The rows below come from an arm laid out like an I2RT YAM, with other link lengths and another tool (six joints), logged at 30 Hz.
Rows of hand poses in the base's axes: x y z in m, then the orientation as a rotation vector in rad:
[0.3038, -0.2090, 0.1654, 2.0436, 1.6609, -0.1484]
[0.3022, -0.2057, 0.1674, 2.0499, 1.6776, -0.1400]
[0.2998, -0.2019, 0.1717, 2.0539, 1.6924, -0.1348]
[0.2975, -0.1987, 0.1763, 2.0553, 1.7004, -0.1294]
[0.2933, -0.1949, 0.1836, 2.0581, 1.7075, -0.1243]
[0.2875, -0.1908, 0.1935, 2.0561, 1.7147, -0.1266]
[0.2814, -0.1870, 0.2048, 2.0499, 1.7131, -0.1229]
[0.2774, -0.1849, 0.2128, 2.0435, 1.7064, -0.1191]
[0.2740, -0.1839, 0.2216, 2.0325, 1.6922, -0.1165]
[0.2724, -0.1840, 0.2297, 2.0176, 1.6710, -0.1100]
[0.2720, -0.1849, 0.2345, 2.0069, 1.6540, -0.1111]
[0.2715, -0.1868, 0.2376, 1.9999, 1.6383, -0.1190]
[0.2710, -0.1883, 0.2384, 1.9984, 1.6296, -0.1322]
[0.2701, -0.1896, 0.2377, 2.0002, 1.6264, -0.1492]
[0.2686, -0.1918, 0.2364, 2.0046, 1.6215, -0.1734]
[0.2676, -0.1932, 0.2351, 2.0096, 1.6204, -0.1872]
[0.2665, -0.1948, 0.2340, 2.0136, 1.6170, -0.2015]
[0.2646, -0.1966, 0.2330, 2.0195, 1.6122, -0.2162]
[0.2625, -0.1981, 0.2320, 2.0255, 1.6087, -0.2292]
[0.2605, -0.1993, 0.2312, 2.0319, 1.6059, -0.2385]
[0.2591, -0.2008, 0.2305, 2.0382, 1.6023, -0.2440]
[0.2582, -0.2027, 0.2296, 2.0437, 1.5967, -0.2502]
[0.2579, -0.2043, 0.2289, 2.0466, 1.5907, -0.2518]
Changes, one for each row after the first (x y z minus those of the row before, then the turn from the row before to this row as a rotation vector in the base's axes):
[-0.0016, 0.0033, 0.0020, 0.0150, 0.0059, 0.0072]
[-0.0024, 0.0038, 0.0043, 0.0113, 0.0060, 0.0067]
[-0.0023, 0.0032, 0.0046, 0.0067, 0.0015, 0.0044]
[-0.0042, 0.0038, 0.0073, 0.0071, 0.0017, 0.0032]
[-0.0058, 0.0041, 0.0099, 0.0009, 0.0042, 0.0043]
[-0.0061, 0.0038, 0.0113, -0.0032, -0.0052, 0.0028]
[-0.0040, 0.0021, 0.0080, -0.0055, -0.0080, 0.0003]
[-0.0034, 0.0010, 0.0088, -0.0124, -0.0129, -0.0016]
[-0.0016, -0.0001, 0.0081, -0.0163, -0.0202, -0.0027]
[-0.0004, -0.0009, 0.0048, -0.0149, -0.0121, -0.0040]
[-0.0005, -0.0019, 0.0031, -0.0147, -0.0062, -0.0065]
[-0.0005, -0.0015, 0.0008, -0.0103, 0.0025, -0.0066]
[-0.0009, -0.0013, -0.0007, -0.0072, 0.0088, -0.0061]
[-0.0015, -0.0022, -0.0013, -0.0091, 0.0131, -0.0098]
[-0.0010, -0.0014, -0.0013, -0.0027, 0.0093, -0.0059]
[-0.0011, -0.0016, -0.0011, -0.0045, 0.0081, -0.0067]
[-0.0019, -0.0018, -0.0010, -0.0039, 0.0083, -0.0084]
[-0.0021, -0.0015, -0.0010, -0.0025, 0.0080, -0.0075]
[-0.0020, -0.0012, -0.0008, -0.0005, 0.0063, -0.0065]
[-0.0014, -0.0015, -0.0007, 0.0006, 0.0035, -0.0061]
[-0.0009, -0.0019, -0.0009, -0.0011, 0.0027, -0.0069]
[-0.0003, -0.0016, -0.0007, -0.0013, -0.0011, -0.0048]

